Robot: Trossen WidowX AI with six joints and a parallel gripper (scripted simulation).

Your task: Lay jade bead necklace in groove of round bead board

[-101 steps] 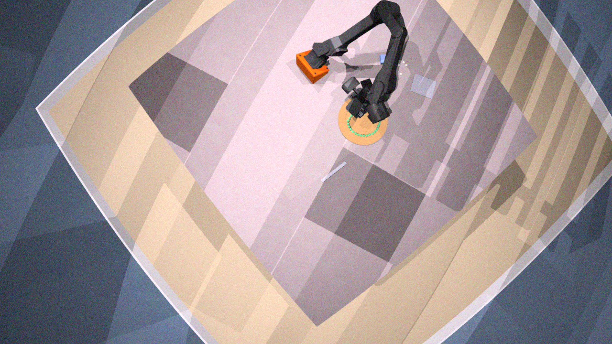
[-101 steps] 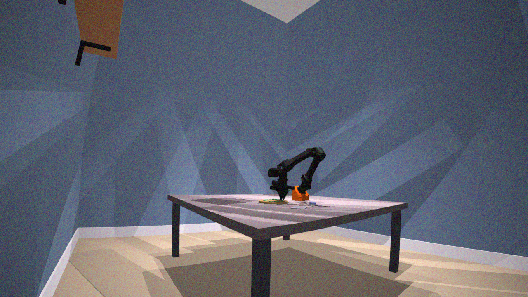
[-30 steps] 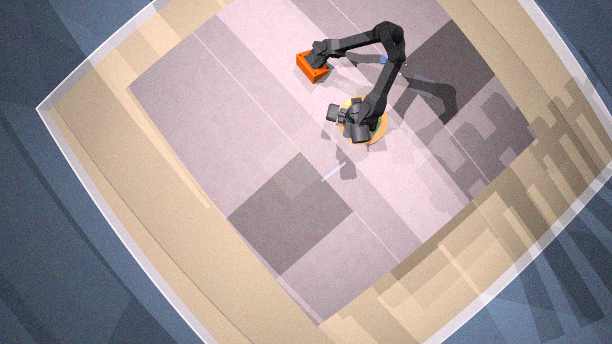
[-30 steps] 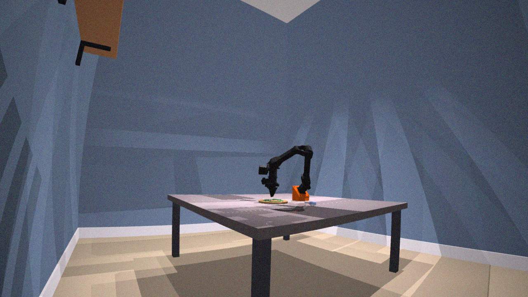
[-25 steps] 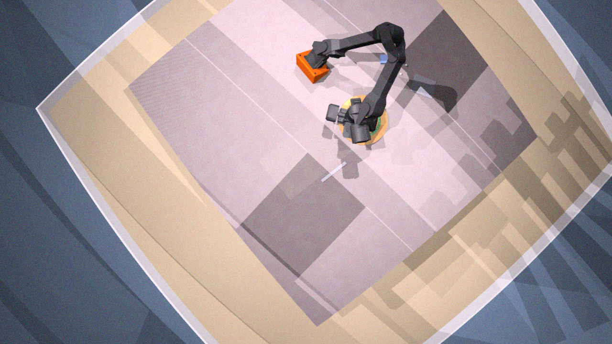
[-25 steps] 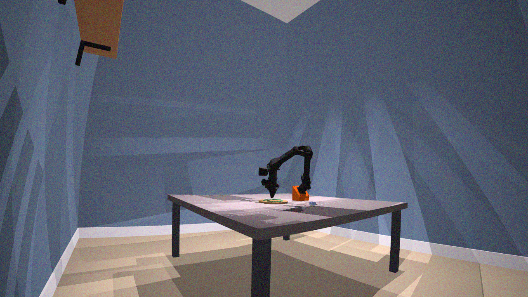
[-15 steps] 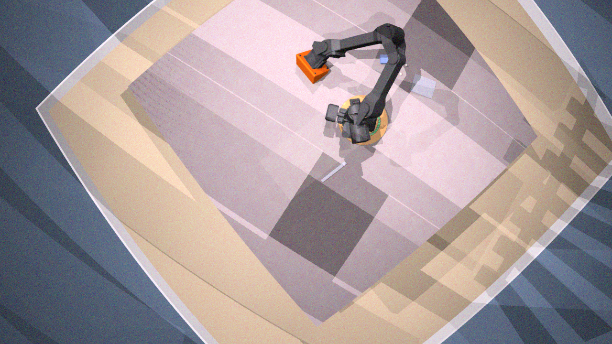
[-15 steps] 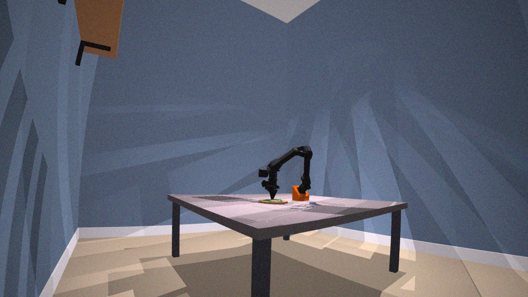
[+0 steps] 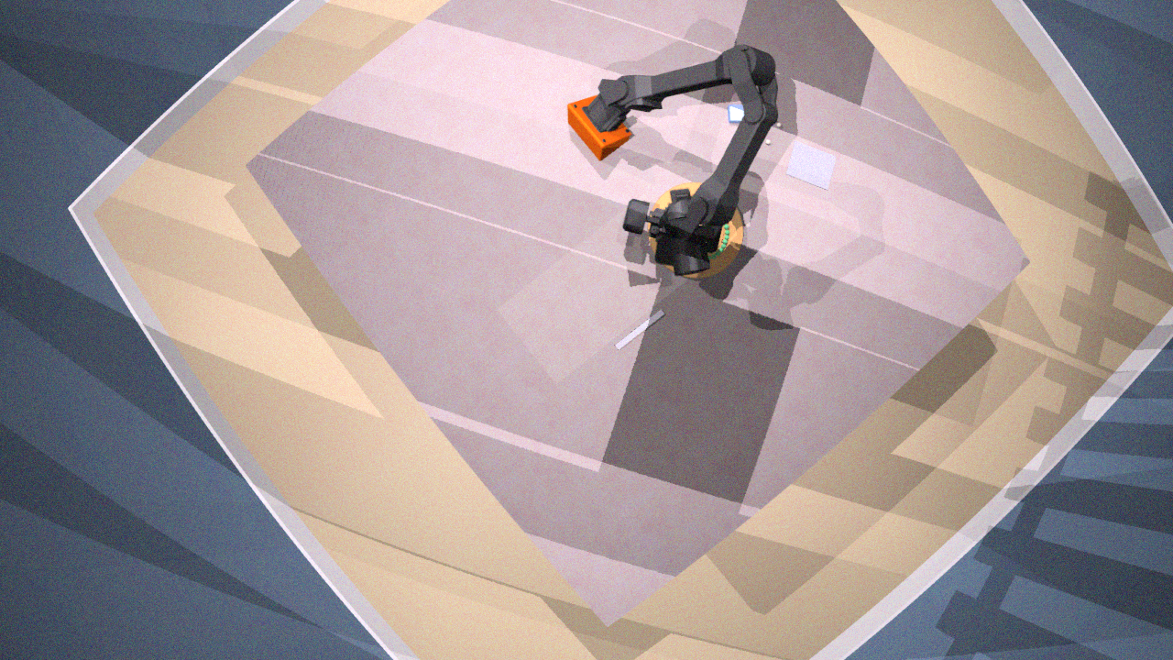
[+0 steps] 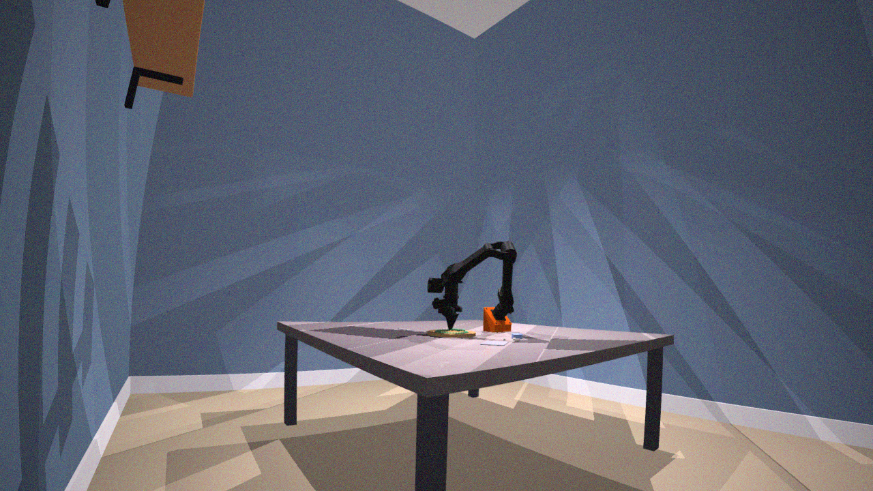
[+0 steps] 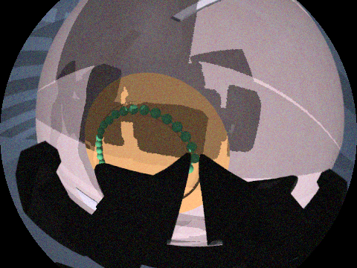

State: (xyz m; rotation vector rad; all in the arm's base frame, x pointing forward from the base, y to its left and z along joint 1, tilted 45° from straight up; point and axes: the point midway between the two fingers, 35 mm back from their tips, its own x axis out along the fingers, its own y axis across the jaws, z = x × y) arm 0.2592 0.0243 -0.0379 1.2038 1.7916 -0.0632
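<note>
Right now my gripper tip is 6 cm to the right of the round tan bead board, 3 cm short of it and 1 cm above it. Round my gripper tip: white strip 16 cm to the right, 13 cm ahead, 1 cm below; then pale square sheet 36 cm to the left, 5 cm ahead, 1 cm below; then blue cube 28 cm to the left, 13 cm behind, 1 cm below.
</note>
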